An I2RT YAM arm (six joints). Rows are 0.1 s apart.
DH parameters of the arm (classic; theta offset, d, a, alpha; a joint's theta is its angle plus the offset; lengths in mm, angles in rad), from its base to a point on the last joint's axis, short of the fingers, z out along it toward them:
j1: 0 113.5 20 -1.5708
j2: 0 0 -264 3.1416
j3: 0.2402 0 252.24 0
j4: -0.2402 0 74 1.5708
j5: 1.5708 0 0 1.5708
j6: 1.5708 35.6 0 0
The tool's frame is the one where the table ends.
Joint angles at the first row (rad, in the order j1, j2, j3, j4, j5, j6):
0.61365 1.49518 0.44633 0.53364 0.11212 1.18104
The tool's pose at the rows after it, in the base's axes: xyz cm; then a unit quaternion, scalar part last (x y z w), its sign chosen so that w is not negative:
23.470 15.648 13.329 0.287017 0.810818 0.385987 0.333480
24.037 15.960 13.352 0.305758 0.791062 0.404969 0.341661
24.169 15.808 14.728 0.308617 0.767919 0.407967 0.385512
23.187 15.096 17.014 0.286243 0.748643 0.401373 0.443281
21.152 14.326 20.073 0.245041 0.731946 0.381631 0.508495
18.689 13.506 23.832 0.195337 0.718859 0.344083 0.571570
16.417 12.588 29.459 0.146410 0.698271 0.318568 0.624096
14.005 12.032 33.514 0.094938 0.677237 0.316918 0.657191
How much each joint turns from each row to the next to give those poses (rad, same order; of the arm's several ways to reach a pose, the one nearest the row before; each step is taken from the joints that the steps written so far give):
-0.01689 0.08293 0.02918 0.06744 -0.04307 0.05524
-0.00004 0.03405 0.00921 0.07059 0.01680 0.04454
0.00151 -0.03811 0.00006 0.03389 0.06889 -0.02286
0.00764 -0.11762 -0.02910 -0.00133 0.07058 -0.08879
0.03213 -0.18581 -0.02924 -0.06268 0.08582 -0.13948
0.04906 -0.21778 0.01375 -0.14884 0.09672 -0.17472
0.04452 -0.18731 0.11454 -0.20211 0.05834 -0.16725
0.06895 -0.10602 0.09232 -0.10480 0.02315 -0.13364

